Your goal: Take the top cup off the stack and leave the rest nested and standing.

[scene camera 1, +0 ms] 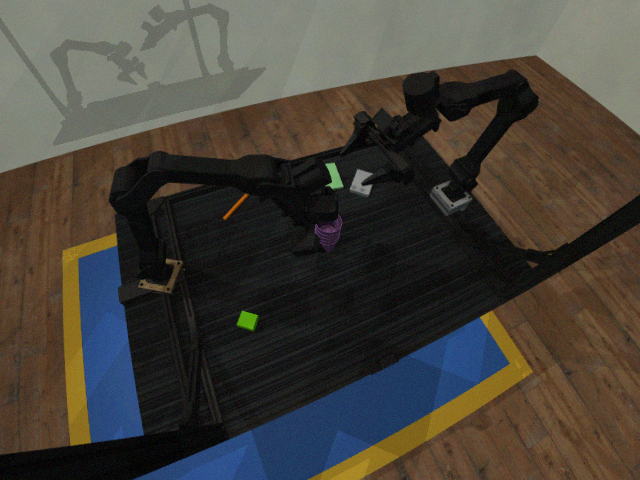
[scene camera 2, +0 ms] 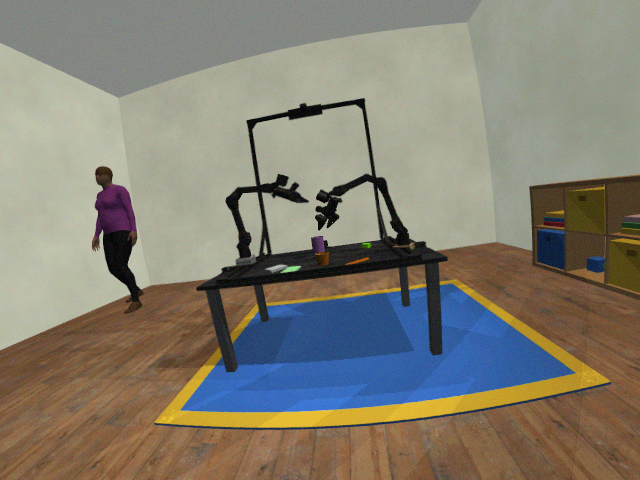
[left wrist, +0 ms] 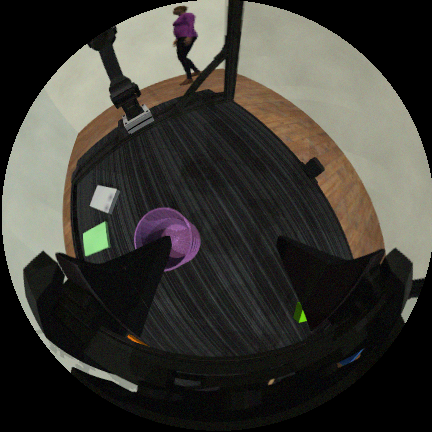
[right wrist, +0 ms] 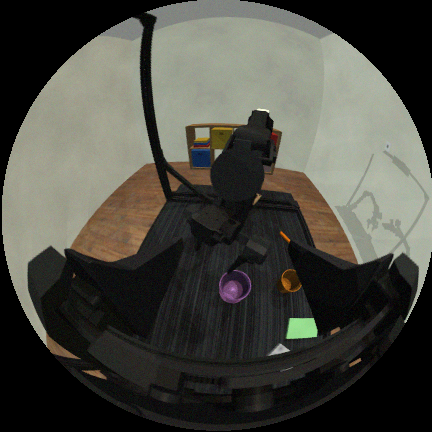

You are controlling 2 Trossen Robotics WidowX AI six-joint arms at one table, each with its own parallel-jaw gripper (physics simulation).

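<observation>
A stack of nested purple cups stands upright near the middle of the table, mouth up, with several rims showing. My left gripper is open and empty above the stack. In the left wrist view one fingertip overlaps the stack's mouth, and the stack lies to the left of the gap's middle. In scene camera 1 the left wrist partly hides this gripper. My right gripper is open and empty, raised over the table's far side in scene camera 1.
An orange cup stands near the stack. A pale green piece and a light grey block lie at the back in scene camera 1. An orange stick and a green cube lie farther left.
</observation>
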